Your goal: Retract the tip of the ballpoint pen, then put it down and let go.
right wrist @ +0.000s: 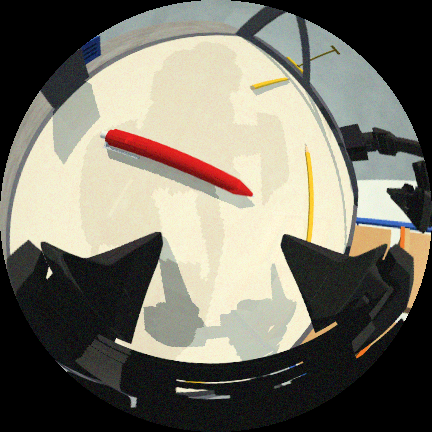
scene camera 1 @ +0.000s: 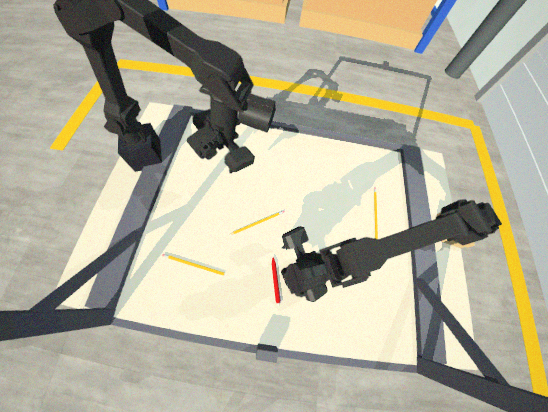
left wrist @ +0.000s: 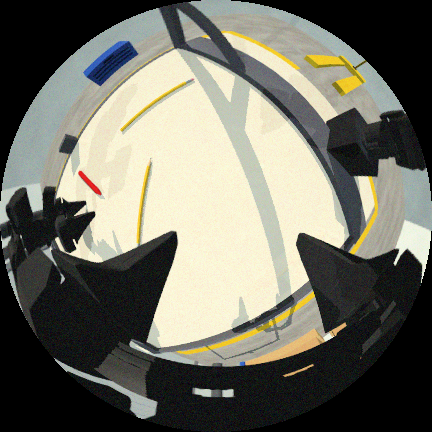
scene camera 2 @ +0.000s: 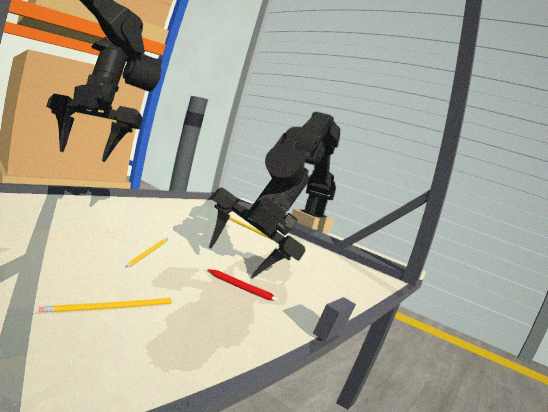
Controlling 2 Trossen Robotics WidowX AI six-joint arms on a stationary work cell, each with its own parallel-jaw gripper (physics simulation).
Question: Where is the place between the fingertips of my right gripper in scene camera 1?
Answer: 288, 261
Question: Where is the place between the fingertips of my left gripper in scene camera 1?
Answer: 221, 161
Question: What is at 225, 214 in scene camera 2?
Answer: My right gripper.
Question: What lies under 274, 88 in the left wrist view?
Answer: A dark frame bars.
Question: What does my left gripper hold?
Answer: Nothing.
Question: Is my left gripper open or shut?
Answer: Open.
